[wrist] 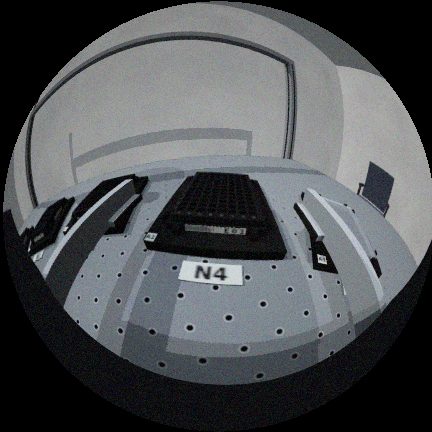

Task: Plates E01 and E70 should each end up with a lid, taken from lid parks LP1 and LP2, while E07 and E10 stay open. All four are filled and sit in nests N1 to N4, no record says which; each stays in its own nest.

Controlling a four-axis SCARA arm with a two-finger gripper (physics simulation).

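Places are measured from the arm's base along level axes (x ahead, y left, z up), in millimetres.
Pixels of known places: gripper, between the fingertips: (216, 189).
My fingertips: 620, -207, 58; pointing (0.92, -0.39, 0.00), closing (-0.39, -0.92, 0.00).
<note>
Ahead of a thing's pixels: the offset from my fingertips to its top centre, as dx, dy, dz. "spot": to the spot under its first point. Level surfaces: height alone.
A black plate {+44, -20, -19} (217, 200) sits in a black nest {+44, -20, -23} (215, 248) at the middle of the view, behind the tag N4 {spot: -46, +19, -43} (210, 273). Its blurred front label appears to read E01. Its wells show from above and no lid shows on it. My gripper (216, 189) is open and empty, one finger to the left and one to the right of this plate in the view. A clear lid {-59, -163, -27} (356, 225) on a dark base shows at the right, partly hidden by the right finger. Another black plate {+110, +149, -19} (100, 192) stands at the left, partly hidden by the left finger; its label is hidden.
A further black plate {+94, +331, -23} (55, 220) stands at the far left edge, its label too small to read. The light tabletop {dz -45} (205, 310) has rows of small holes. A dark chair (377, 186) stands beyond the table at the right, and a pale wall rises behind.
</note>
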